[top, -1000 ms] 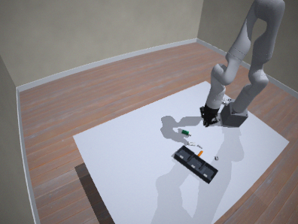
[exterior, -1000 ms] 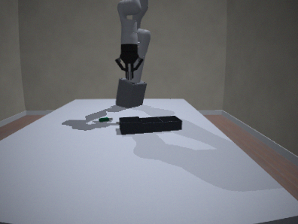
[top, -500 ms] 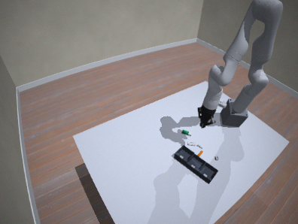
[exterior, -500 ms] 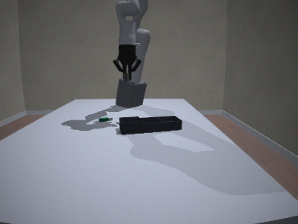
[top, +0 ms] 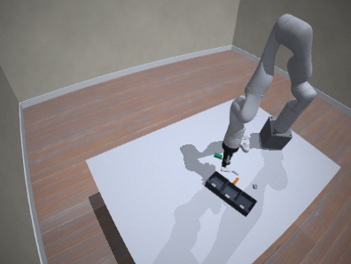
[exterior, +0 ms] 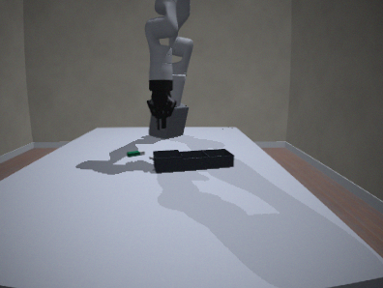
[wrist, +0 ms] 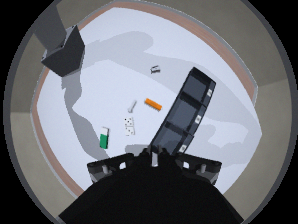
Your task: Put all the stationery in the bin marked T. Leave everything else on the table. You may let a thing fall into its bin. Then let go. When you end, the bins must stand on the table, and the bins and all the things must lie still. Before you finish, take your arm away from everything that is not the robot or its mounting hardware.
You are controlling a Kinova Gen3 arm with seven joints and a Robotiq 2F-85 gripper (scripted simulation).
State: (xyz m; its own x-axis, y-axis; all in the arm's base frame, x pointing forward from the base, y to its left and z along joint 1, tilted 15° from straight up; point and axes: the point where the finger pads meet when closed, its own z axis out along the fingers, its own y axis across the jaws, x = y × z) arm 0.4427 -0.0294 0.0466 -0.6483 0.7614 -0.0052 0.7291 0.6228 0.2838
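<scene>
Now: the long black bin 11 cm below my hand, 10 cm to the left of it and 2 cm ahead of it. Round my hand: small orange thing (13 cm below, 6 cm to the left, 6 cm behind); then thin grey stick (13 cm below, 10 cm behind, 2 cm to the left); then small white object (13 cm below, 7 cm behind, 2 cm to the right).
</scene>
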